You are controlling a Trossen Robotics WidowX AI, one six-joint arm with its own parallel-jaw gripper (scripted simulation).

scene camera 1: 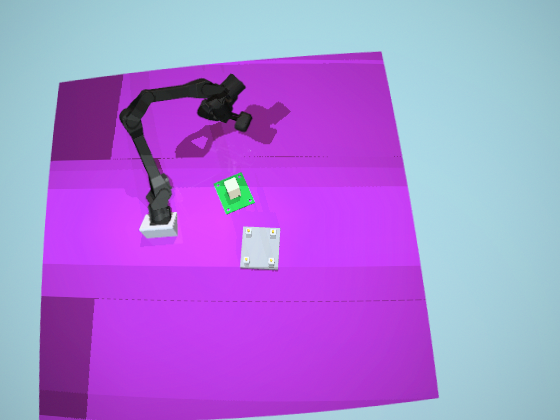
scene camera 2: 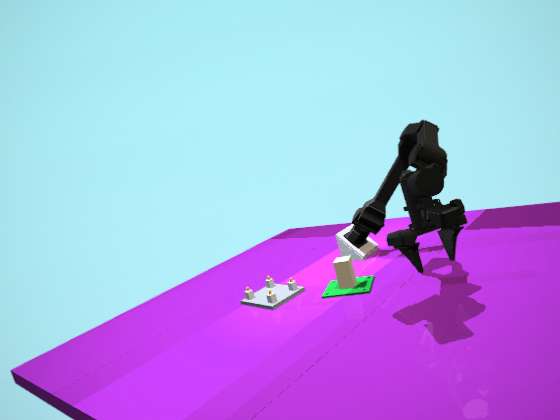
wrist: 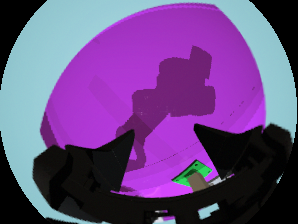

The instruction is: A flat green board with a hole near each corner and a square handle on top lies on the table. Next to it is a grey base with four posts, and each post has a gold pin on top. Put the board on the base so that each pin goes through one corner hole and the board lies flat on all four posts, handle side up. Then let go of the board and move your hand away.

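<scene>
My gripper (scene camera 2: 437,266) open, holding nothing; grey base (scene camera 2: 283,294). Grey base (scene camera 1: 260,246), my gripper (scene camera 1: 229,124). My gripper (wrist: 164,130).
</scene>
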